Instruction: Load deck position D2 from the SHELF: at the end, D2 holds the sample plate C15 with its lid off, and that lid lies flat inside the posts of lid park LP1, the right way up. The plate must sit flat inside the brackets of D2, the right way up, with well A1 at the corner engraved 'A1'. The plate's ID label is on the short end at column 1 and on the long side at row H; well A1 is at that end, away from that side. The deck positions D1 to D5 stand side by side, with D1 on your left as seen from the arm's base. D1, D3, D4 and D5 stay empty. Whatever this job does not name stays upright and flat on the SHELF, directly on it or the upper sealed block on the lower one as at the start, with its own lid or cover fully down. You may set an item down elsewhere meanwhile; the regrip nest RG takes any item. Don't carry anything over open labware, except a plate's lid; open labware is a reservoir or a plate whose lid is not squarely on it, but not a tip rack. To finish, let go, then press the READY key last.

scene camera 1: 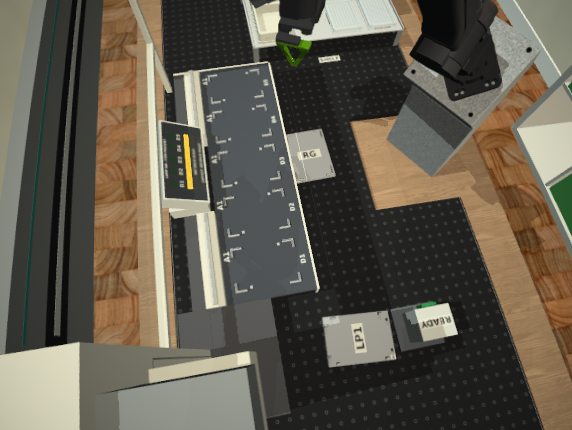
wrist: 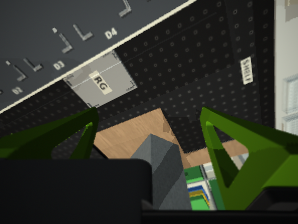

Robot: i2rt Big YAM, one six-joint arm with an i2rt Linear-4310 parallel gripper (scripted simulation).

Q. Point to a regrip nest RG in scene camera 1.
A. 311, 169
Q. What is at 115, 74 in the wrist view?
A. A regrip nest RG.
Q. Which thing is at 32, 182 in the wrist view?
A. My gripper.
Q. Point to a lid park LP1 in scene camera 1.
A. At 339, 342
